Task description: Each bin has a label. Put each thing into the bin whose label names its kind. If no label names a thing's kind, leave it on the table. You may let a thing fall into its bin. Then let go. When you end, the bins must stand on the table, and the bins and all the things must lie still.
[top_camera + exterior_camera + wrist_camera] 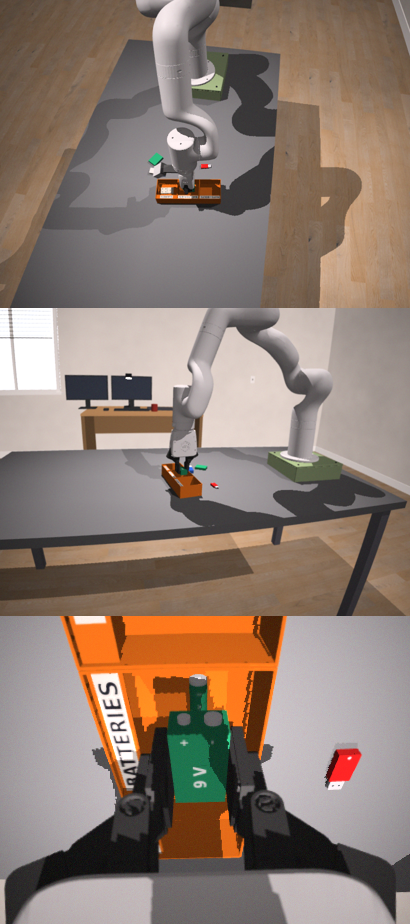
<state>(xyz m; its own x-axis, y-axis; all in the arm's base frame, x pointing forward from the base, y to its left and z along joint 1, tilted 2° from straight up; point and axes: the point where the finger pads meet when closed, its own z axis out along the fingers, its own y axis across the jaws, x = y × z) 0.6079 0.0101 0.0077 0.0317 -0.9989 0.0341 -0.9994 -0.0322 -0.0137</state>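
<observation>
My hand is 5 cm above the orange three-part bin and 1 cm short of it. Also, from my hand: white domino 9 cm to the right, 6 cm below; then green 9 V battery 1 cm to the right, 1 cm below; then green cylindrical battery 6 cm below.
</observation>
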